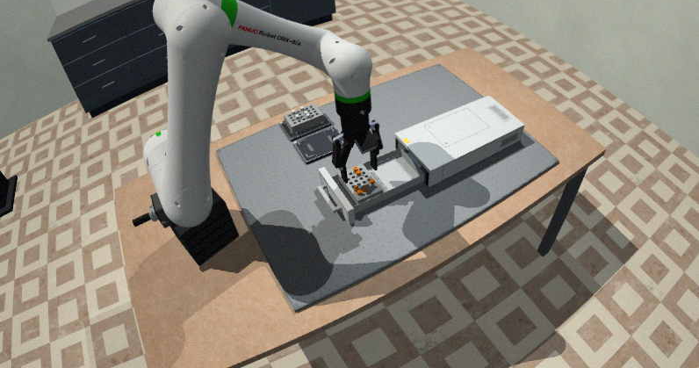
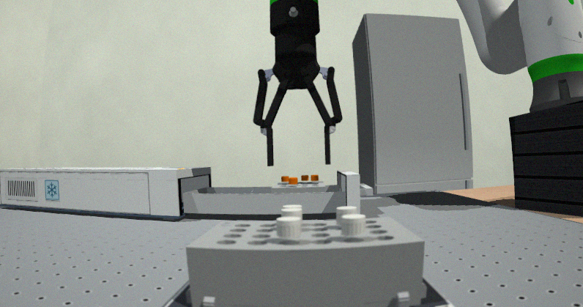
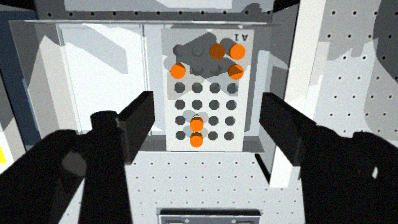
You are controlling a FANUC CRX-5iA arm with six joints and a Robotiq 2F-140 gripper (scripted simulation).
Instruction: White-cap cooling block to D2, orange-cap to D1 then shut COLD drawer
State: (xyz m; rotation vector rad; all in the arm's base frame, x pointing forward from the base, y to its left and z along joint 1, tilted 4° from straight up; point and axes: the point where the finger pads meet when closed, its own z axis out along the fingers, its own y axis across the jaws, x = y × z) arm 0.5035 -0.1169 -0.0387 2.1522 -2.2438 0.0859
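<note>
Now: hand 80 mm above the orange-capped cooling block. Round my hand: cooler drawer: 40 mm ahead, 70 mm below; white-capped cooling block: 410 mm to the left, 80 mm below; cooler COLD: 220 mm ahead, 10 mm to the right, 70 mm below.
</note>
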